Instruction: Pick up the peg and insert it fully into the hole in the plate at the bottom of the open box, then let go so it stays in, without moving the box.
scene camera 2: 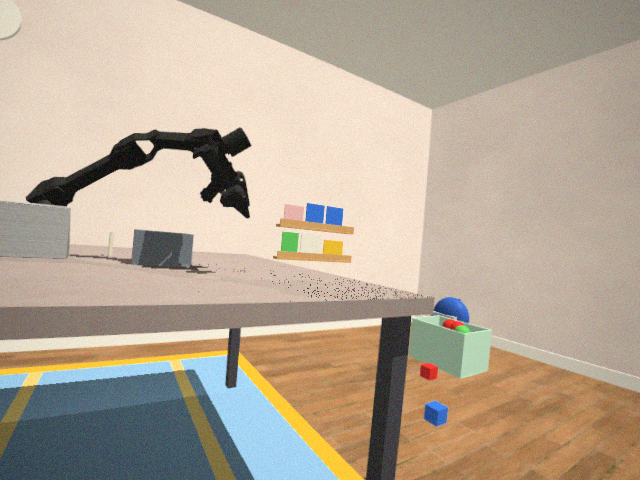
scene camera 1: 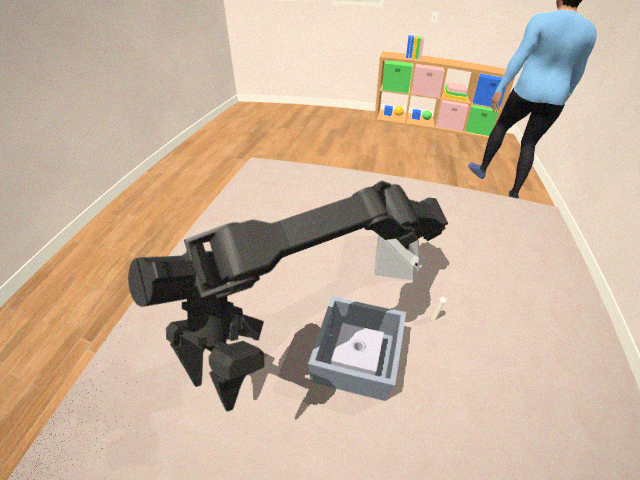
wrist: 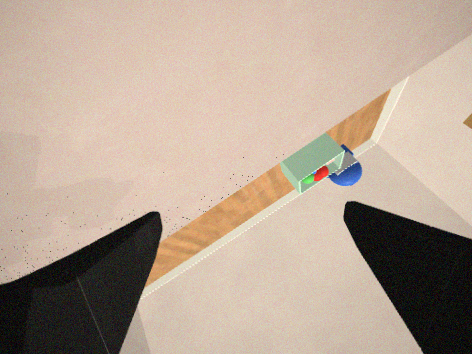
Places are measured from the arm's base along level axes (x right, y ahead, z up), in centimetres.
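Pixels of known places: gripper, fingertip midpoint: [scene camera 2: 248, 211] [scene camera 1: 212, 397] [wrist: 253, 215]; arm's base, link origin: [scene camera 2: 42, 221].
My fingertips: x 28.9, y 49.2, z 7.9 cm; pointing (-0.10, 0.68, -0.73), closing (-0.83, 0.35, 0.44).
Note:
Ahead of a thing's pixels: the offset from my fingertips to its top centre. "pt": to the spot under its first point.
A thin cream peg @[dx -38.8, dy -31.0, dz -9.8 cm] [scene camera 1: 438, 308] [scene camera 2: 111, 245] stands upright on the table, beside the box and apart from it. The open grey-blue box @[dx -20.9, dy -18.5, dz -8.0 cm] [scene camera 1: 351, 379] [scene camera 2: 162, 248] stands on the table. A pale plate @[dx -20.9, dy -18.5, dz -11.7 cm] [scene camera 1: 351, 360] with a round hole @[pt dx -21.2, dy -19.3, dz -13.6 cm] [scene camera 1: 359, 346] lies at the bottom of the box in scene camera 1. My gripper [scene camera 1: 213, 397] [wrist: 253, 215] is open and empty, its fingers wide apart. It hangs in the air above the table, on the far side of the box from the peg. It also shows in scene camera 2 [scene camera 2: 247, 214], higher than the box. Peg and box do not show in the wrist view.
The arm's grey base block [scene camera 1: 391, 262] [scene camera 2: 36, 230] stands on the table [scene camera 1: 491, 392] [scene camera 2: 155, 315] near the peg. The arm reaches over the table past the box. A person [scene camera 1: 553, 56] stands beyond the table near a shelf unit [scene camera 1: 439, 58]. A green bin [scene camera 2: 447, 351] [wrist: 312, 157] stands on the floor.

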